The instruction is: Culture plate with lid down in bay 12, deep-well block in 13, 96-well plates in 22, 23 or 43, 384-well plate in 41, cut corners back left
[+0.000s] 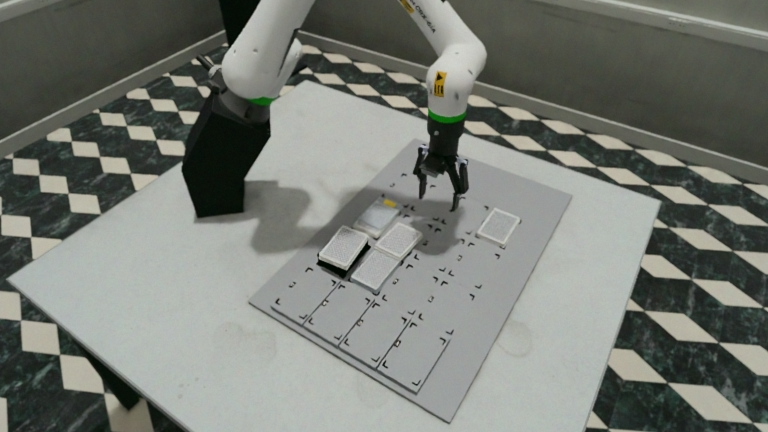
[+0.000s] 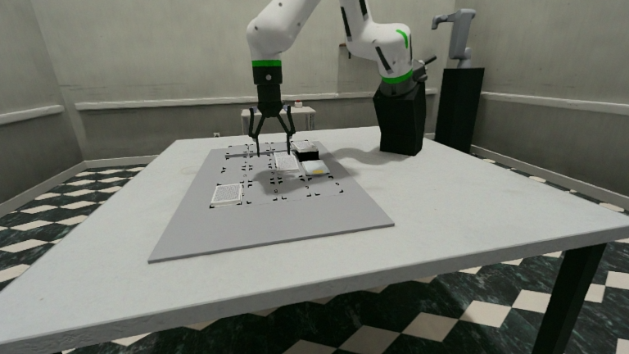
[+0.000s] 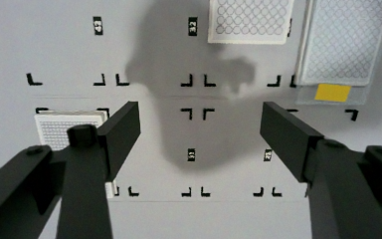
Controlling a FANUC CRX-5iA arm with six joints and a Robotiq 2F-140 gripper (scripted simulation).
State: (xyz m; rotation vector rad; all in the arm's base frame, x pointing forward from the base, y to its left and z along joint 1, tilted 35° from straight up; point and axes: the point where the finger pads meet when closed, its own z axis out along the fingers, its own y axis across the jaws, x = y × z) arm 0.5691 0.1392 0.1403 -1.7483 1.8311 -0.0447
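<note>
Right now the lid is 16 cm behind my hand, 6 cm to the right of it and 11 cm below it. The rest, counted from my hand: 384-well plate (15 cm ahead, 10 cm to the left, 11 cm below); black deep-well block (15 cm behind, 25 cm to the right, 10 cm below).
</note>
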